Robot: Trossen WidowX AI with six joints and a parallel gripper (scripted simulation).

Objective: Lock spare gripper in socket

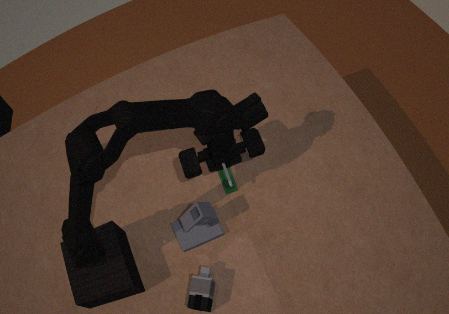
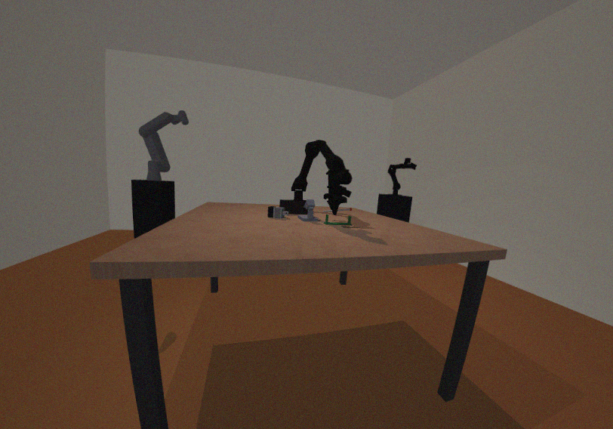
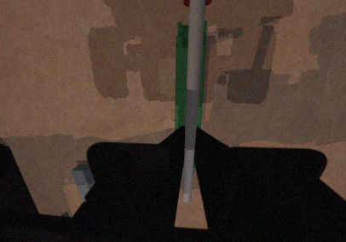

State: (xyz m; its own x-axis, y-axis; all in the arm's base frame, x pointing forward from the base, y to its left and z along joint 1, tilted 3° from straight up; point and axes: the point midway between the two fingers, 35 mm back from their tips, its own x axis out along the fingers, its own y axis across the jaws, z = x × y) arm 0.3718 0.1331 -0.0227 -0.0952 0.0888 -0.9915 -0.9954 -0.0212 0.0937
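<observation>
The green cradle is 2 cm to the left of my gripper tip and 2 cm below it. Round my gripper tip: spare gripper: 14 cm behind, 28 cm to the right, 2 cm below; then grey mount: 9 cm behind, 11 cm to the right, 1 cm above.
</observation>
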